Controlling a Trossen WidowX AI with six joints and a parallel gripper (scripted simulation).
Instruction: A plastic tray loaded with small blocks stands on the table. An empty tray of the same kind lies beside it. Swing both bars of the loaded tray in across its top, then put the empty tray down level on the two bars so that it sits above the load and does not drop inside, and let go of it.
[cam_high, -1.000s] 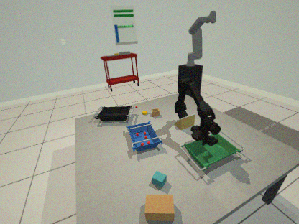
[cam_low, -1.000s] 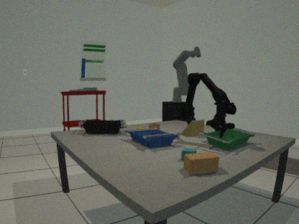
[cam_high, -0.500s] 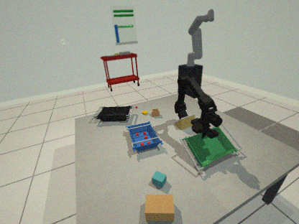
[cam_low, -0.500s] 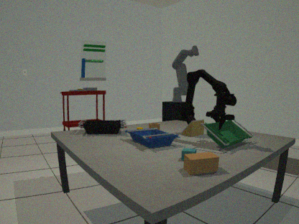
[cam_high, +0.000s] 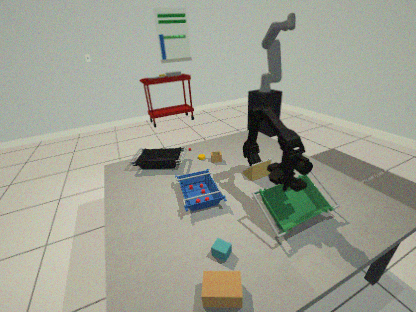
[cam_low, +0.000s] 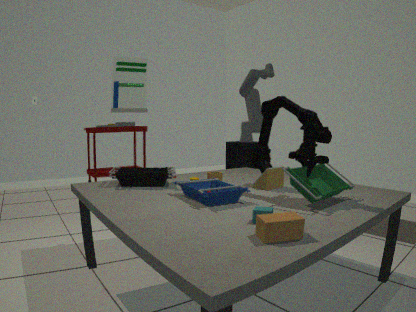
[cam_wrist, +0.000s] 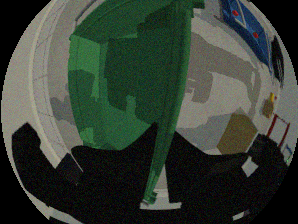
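My gripper tip is 7 cm to the right of the green tray and 1 cm above it. Round my gripper tip: yellow piece 12 cm ahead, 66 cm to the right, 9 cm below; teal cube 38 cm ahead, 8 cm to the left, 7 cm below; brown block 4 cm ahead, 57 cm to the right, 8 cm below.
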